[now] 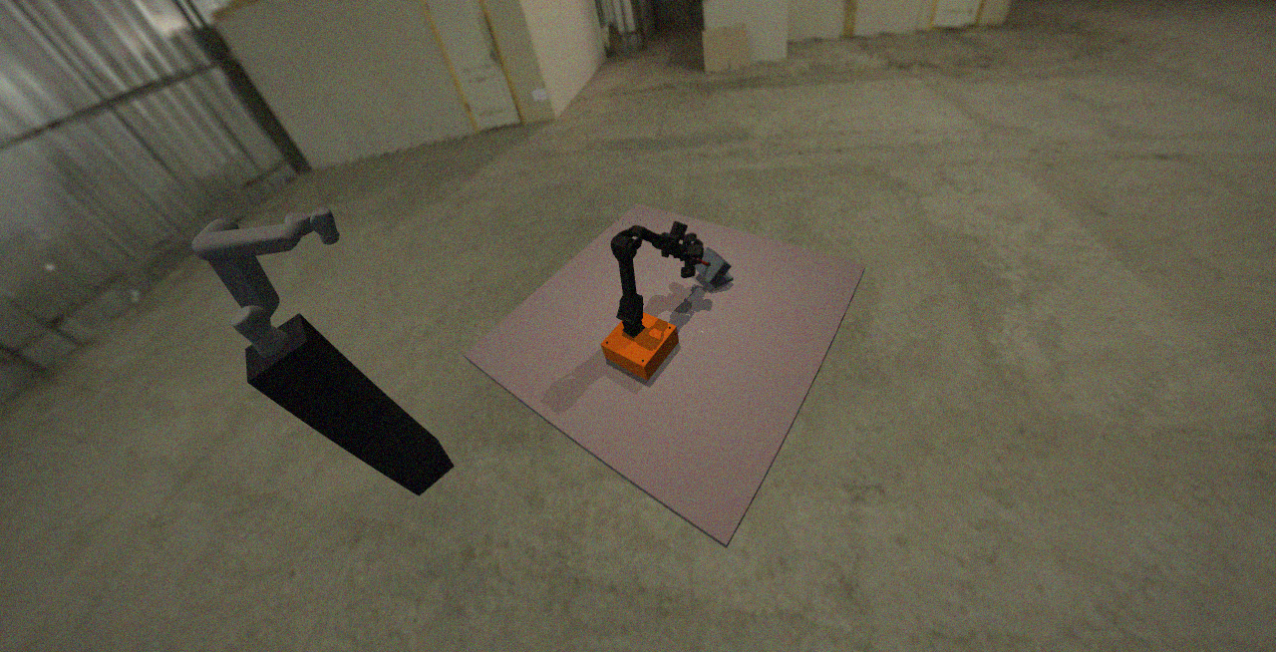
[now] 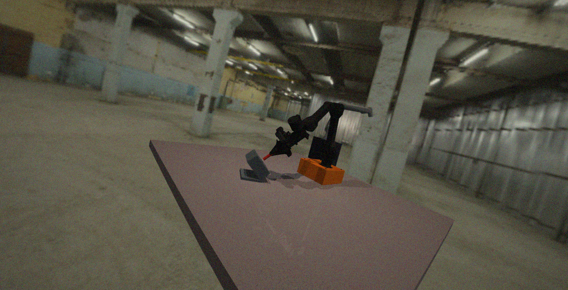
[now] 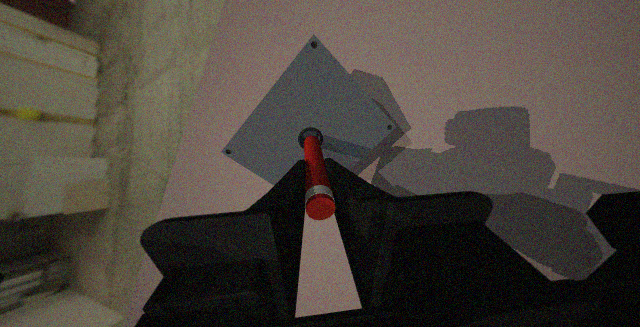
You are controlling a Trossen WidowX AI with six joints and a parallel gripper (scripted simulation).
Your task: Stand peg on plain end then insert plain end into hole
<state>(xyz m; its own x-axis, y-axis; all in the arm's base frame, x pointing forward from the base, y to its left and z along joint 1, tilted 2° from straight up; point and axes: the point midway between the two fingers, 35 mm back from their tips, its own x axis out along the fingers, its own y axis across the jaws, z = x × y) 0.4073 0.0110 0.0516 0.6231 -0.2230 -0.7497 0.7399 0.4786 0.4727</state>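
Now: gripper tip 5 cm short of the grey sloped panel, 2 cm to the left of it and 6 cm above it. From my gripper tip the other things lie so: flat foot (7 cm ahead, 2 cm to the right, 12 cm below); red peg (1 cm behind, 1 cm above).
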